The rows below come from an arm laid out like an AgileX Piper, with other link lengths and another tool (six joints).
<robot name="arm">
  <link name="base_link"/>
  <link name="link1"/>
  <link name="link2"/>
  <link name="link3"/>
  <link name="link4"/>
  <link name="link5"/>
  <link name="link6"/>
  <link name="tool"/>
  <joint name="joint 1" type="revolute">
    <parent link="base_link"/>
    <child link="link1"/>
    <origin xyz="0 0 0.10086" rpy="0 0 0"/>
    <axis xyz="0 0 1"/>
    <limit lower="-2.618" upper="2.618"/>
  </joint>
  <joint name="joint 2" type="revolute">
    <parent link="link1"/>
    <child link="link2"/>
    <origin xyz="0 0 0" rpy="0 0 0"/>
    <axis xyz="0 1 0"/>
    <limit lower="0" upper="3.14"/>
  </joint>
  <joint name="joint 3" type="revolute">
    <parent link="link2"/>
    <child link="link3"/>
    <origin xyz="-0.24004 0 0.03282" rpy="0 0 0"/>
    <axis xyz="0 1 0"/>
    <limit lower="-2.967" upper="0"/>
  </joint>
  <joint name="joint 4" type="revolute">
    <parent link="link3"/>
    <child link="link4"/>
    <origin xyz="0.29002 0 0.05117" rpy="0 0 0"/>
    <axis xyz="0.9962 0 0.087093"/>
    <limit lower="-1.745" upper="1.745"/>
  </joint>
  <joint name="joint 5" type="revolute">
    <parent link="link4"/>
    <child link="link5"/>
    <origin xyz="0 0 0" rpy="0 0 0"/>
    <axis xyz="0 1 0"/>
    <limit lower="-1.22" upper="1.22"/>
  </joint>
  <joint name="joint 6" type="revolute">
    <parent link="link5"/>
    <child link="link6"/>
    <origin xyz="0.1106 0 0.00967" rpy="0 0 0"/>
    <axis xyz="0.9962 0 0.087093"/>
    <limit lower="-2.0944" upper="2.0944"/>
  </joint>
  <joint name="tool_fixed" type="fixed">
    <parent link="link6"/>
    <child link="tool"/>
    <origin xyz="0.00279 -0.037 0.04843" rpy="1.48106 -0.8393 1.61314"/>
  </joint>
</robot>
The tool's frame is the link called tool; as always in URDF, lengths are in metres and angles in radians.
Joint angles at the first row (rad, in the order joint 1, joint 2, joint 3, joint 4, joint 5, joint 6):
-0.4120, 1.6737, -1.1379, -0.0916, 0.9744, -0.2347
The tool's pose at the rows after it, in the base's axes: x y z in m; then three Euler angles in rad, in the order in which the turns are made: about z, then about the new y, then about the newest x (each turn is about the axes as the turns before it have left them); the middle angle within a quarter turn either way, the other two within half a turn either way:
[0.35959 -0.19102 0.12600 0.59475 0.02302 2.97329]
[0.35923 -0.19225 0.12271 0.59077 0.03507 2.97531]
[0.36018 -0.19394 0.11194 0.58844 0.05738 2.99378]
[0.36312 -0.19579 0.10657 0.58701 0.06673 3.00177]
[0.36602 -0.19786 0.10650 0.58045 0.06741 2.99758]
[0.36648 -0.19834 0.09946 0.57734 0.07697 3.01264]
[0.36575 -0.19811 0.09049 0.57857 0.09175 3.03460]
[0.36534 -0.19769 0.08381 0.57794 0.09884 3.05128]
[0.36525 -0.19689 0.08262 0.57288 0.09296 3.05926]
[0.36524 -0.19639 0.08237 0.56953 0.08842 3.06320]
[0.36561 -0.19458 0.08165 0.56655 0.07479 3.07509]
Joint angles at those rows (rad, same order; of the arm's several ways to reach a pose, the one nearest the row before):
-0.4120, 1.6737, -1.1379, -0.0940, 0.9744, -0.2334
-0.4120, 1.6826, -1.1379, -0.1056, 0.9744, -0.2242
-0.4120, 1.7145, -1.1439, -0.1166, 0.9767, -0.2162
-0.4120, 1.7404, -1.1591, -0.1210, 0.9782, -0.2123
-0.4120, 1.7538, -1.1748, -0.1252, 0.9782, -0.2039
-0.4120, 1.7738, -1.1789, -0.1252, 0.9806, -0.2000
-0.4120, 1.7946, -1.1790, -0.1252, 0.9863, -0.2000
-0.4120, 1.8101, -1.1790, -0.1213, 0.9886, -0.2000
-0.4120, 1.8120, -1.1790, -0.1104, 0.9901, -0.2000
-0.4120, 1.8120, -1.1790, -0.1033, 0.9908, -0.2000
-0.4120, 1.8120, -1.1790, -0.0820, 0.9925, -0.2073

